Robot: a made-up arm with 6 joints. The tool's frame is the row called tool.
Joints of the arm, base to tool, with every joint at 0 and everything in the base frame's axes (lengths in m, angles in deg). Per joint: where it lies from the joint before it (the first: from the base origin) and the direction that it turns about. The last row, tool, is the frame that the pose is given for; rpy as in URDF.
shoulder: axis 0 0 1 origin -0.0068 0.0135 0.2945
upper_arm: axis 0 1 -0.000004 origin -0.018 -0.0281 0.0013
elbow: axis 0 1 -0.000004 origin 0.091 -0.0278 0.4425
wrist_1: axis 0 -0.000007 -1 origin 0.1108 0.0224 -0.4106
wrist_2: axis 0 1 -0.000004 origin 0.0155 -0.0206 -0.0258
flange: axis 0 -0.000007 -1 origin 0.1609 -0.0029 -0.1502
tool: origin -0.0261 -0.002 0.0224 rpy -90 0 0
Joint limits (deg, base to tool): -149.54..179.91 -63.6..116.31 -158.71..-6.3 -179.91..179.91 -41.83..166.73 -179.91..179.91
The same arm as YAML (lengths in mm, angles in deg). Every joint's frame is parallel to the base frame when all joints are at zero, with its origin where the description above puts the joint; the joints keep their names.
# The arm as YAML. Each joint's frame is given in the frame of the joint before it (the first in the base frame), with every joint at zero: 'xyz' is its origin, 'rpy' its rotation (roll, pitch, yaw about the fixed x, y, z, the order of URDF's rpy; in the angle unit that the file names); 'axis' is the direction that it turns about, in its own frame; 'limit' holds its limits. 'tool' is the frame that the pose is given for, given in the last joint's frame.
units:
  length: mm
  angle: deg
joints:
  - name: shoulder
    type: revolute
    origin:
      xyz: [-6.8, 13.5, 294.5]
      rpy: [0.0, 0.0, 0.0]
    axis: [0.0, 0.0, 1.0]
    limit:
      lower: -149.54
      upper: 179.91
  - name: upper_arm
    type: revolute
    origin:
      xyz: [-18.0, -28.1, 1.3]
      rpy: [0.0, 0.0, 0.0]
    axis: [0.0, 1.0, 0.0]
    limit:
      lower: -63.6
      upper: 116.31
  - name: elbow
    type: revolute
    origin:
      xyz: [91.0, -27.8, 442.5]
      rpy: [0.0, 0.0, 0.0]
    axis: [0.0, 1.0, 0.0]
    limit:
      lower: -158.71
      upper: -6.3
  - name: wrist_1
    type: revolute
    origin:
      xyz: [110.8, 22.4, -410.6]
      rpy: [0.0, 0.0, 0.0]
    axis: [0.0, 0.0, -1.0]
    limit:
      lower: -179.91
      upper: 179.91
  - name: wrist_2
    type: revolute
    origin:
      xyz: [15.5, -20.6, -25.8]
      rpy: [0.0, 0.0, 0.0]
    axis: [0.0, 1.0, 0.0]
    limit:
      lower: -41.83
      upper: 166.73
  - name: flange
    type: revolute
    origin:
      xyz: [160.9, -2.9, -150.2]
      rpy: [0.0, 0.0, 0.0]
    axis: [0.0, 0.0, -1.0]
    limit:
      lower: -179.91
      upper: 179.91
tool:
  origin:
    xyz: [-26.1, -2.0, 22.4]
    rpy: [-90.0, 0.0, 0.0]

